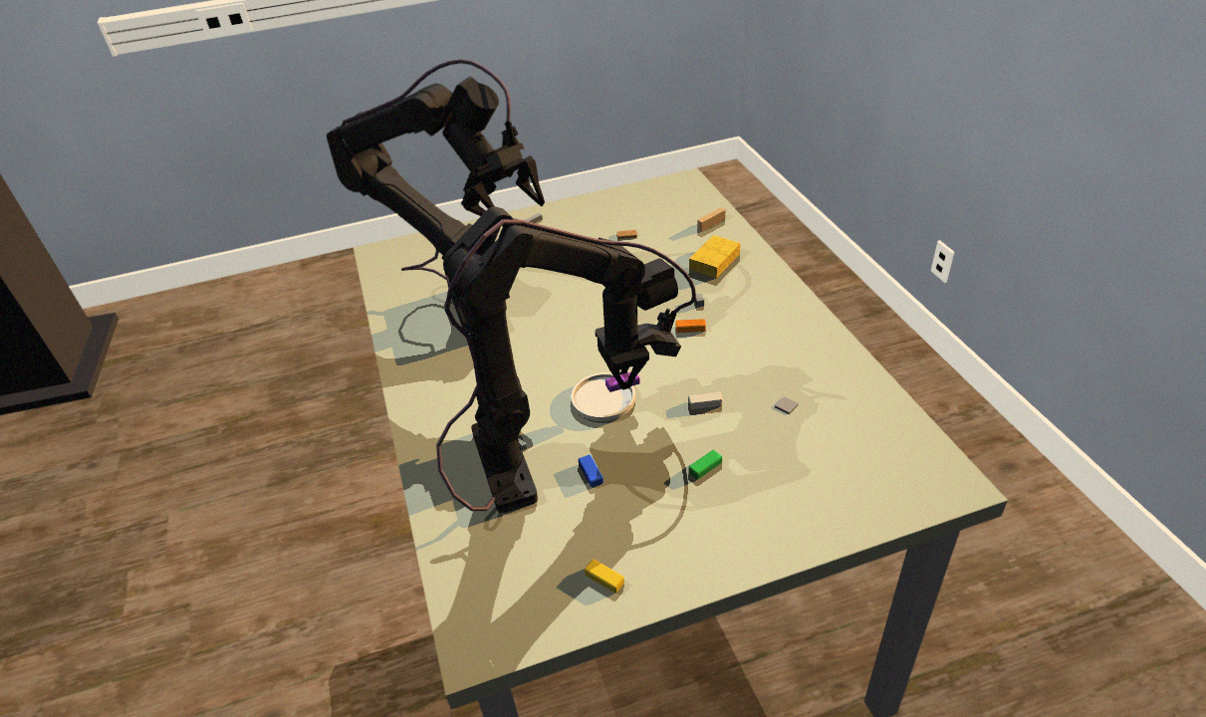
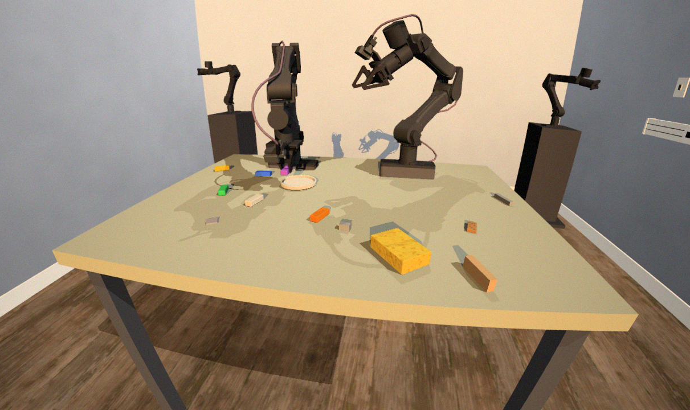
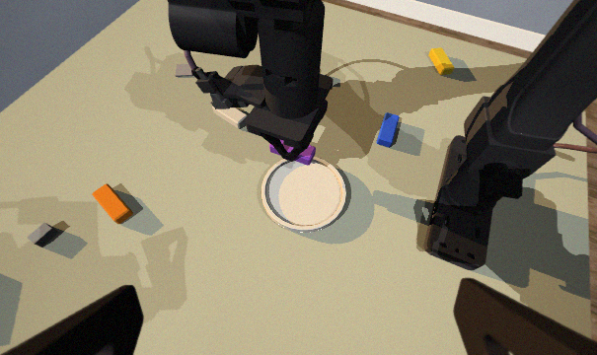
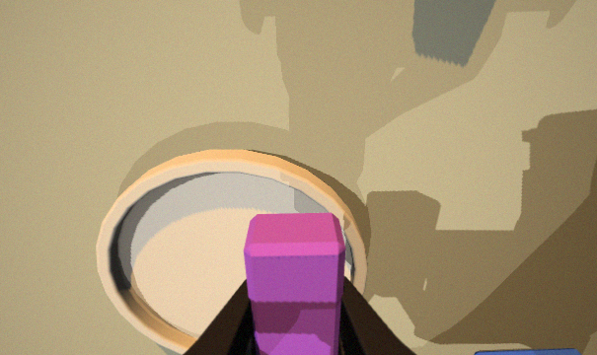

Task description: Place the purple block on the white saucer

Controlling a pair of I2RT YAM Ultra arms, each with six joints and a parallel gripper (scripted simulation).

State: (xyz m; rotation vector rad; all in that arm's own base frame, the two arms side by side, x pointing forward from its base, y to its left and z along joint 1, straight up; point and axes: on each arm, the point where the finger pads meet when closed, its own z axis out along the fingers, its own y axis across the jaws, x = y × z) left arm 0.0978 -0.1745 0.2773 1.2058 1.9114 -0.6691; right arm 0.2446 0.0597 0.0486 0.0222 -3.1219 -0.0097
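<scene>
My right gripper is now right at the purple block. The rest, counted from my right hand: blue block 10 cm behind, 15 cm to the right, 5 cm below; white saucer 3 cm behind, 2 cm to the left, 5 cm below; cream block 14 cm ahead, 4 cm to the right, 5 cm below.
</scene>
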